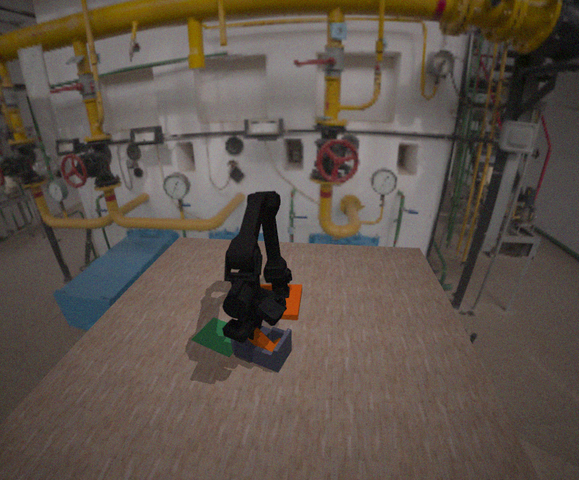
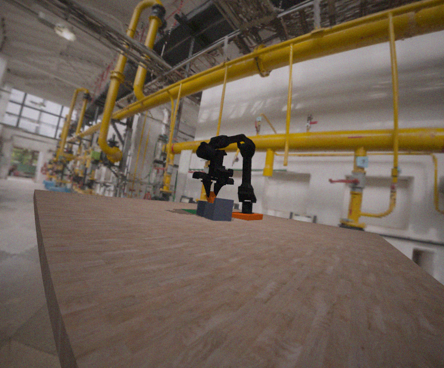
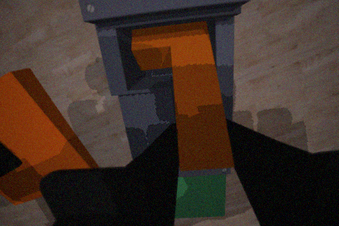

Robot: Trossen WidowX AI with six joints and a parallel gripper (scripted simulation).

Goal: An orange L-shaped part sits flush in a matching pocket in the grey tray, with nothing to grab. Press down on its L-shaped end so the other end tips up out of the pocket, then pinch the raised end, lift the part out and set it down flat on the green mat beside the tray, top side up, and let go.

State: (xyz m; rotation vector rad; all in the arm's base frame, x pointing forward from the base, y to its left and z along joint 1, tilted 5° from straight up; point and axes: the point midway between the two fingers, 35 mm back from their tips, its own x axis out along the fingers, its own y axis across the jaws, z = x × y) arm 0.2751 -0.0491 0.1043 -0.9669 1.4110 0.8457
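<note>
Right now the green mat is 130 mm to the right of my gripper tip, 100 mm below it and 70 mm behind it. Round my gripper tip: orange L-shaped part: 40 mm to the left, 30 mm below.
</note>
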